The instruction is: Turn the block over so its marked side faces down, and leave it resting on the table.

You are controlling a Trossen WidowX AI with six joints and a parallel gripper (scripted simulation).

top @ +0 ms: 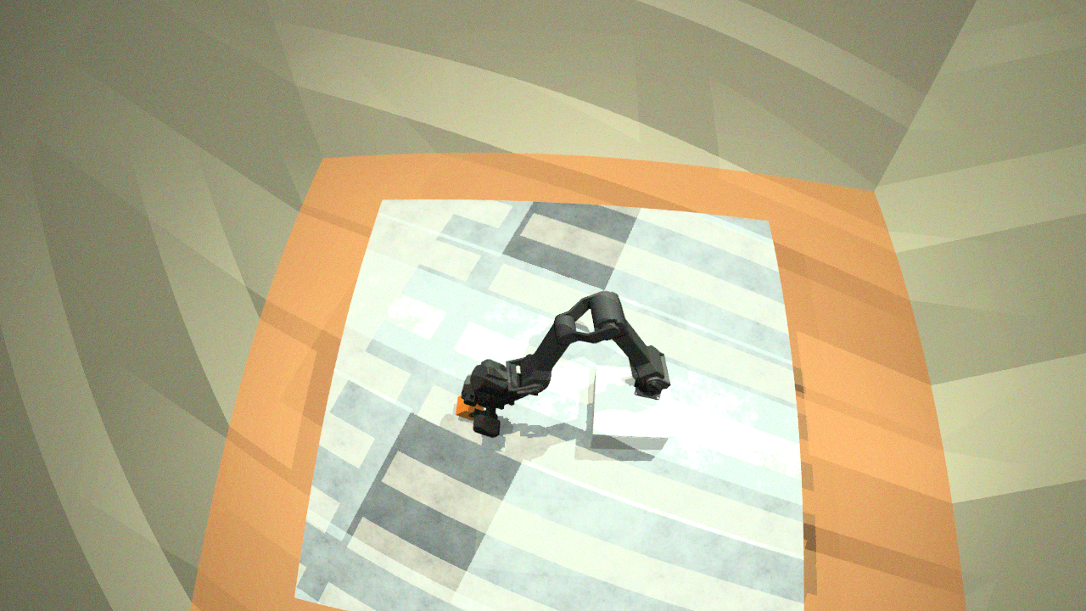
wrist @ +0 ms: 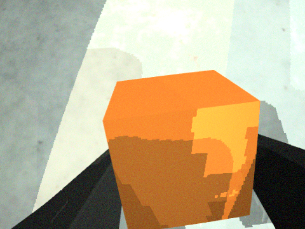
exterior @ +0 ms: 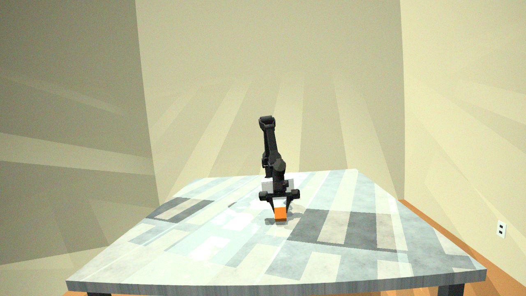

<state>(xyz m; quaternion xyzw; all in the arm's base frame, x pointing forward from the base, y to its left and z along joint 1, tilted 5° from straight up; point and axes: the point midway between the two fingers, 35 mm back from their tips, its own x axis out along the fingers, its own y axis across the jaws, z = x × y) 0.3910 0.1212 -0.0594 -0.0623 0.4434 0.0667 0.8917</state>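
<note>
The orange block lies 1 cm below my gripper tip and 1 cm behind it.
</note>
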